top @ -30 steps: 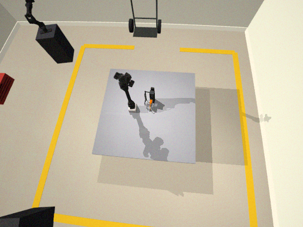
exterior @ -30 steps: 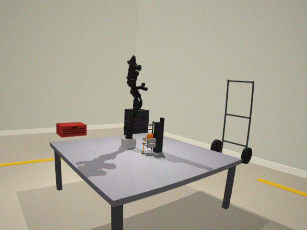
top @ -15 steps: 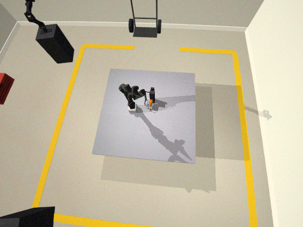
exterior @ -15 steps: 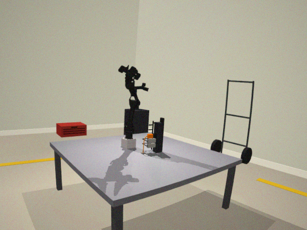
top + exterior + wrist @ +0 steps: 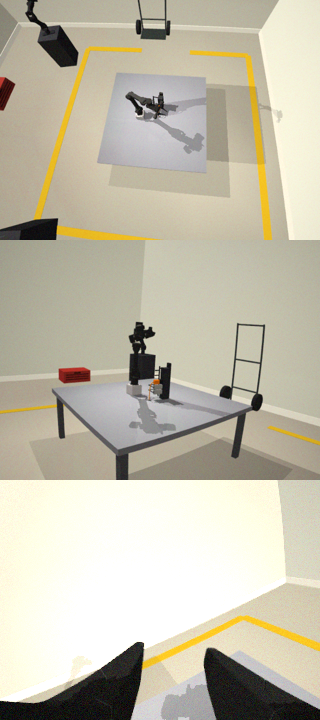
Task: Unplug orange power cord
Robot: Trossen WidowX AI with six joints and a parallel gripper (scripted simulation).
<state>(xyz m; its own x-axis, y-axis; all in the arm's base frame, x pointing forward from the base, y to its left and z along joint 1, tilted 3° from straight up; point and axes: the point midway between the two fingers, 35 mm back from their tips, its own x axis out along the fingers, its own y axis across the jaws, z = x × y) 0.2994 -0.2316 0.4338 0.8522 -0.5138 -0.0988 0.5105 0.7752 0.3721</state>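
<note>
Now: the orange plug 60 mm behind my gripper tip, 260 mm to the left of it and 370 mm below it.
</note>
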